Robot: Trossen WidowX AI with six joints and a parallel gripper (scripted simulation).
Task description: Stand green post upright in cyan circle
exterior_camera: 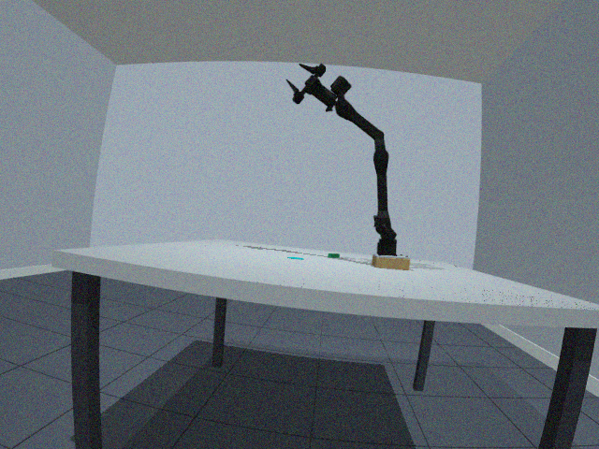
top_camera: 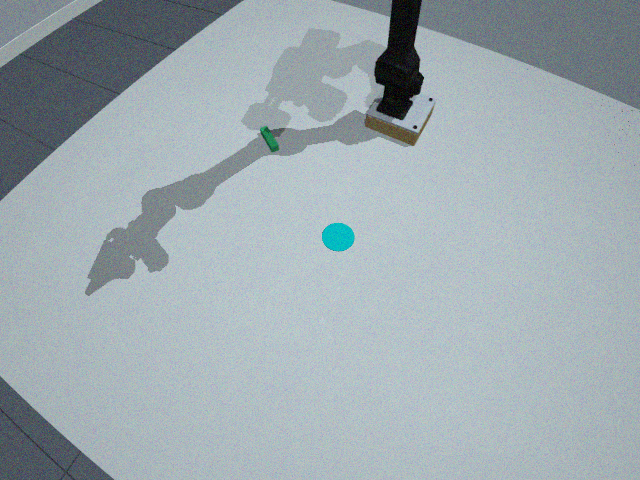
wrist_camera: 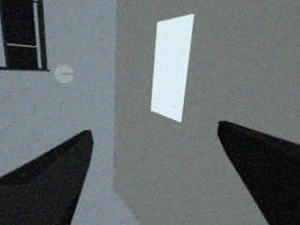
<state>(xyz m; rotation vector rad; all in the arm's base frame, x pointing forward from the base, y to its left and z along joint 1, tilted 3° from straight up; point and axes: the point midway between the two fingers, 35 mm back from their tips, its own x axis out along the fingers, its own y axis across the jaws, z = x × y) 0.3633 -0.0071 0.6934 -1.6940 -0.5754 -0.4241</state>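
My gripper tip is 730 mm above the green post, 240 mm past it and 200 mm to the left of it. From my gripper tip the other things lie so: cyan circle 730 mm below, 90 mm behind, 40 mm to the left.
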